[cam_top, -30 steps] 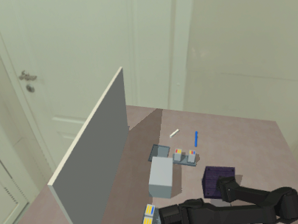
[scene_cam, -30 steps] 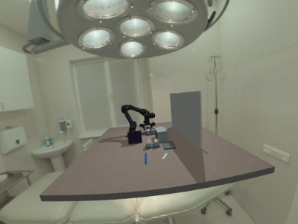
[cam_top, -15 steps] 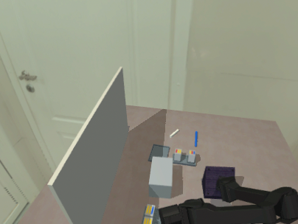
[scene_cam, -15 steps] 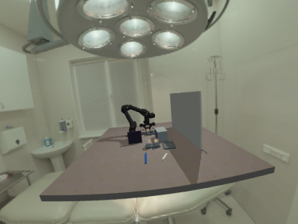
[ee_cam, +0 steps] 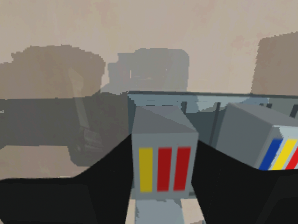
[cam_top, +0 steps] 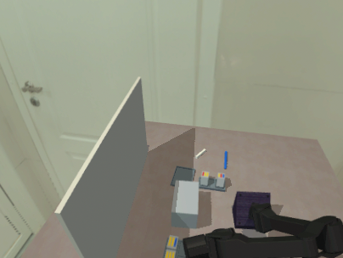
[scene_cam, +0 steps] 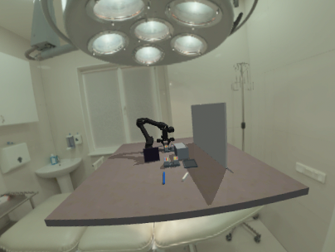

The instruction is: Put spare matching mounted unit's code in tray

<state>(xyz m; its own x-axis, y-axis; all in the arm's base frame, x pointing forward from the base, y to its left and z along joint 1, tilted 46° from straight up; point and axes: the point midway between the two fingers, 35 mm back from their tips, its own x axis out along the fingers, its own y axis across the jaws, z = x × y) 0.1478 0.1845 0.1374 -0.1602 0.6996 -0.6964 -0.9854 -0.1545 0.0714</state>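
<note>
Right now my gripper tip is 410 mm to the left of the grey tray, 180 mm short of it and 20 mm above it. The rest, counted from my gripper tip: grey holder: 390 mm to the right, 40 mm ahead, 10 mm below; then tall grey panel: 380 mm ahead, 200 mm above, 190 mm to the right; then mounted grey unit: 210 mm to the right, 140 mm ahead, 30 mm above.
</note>
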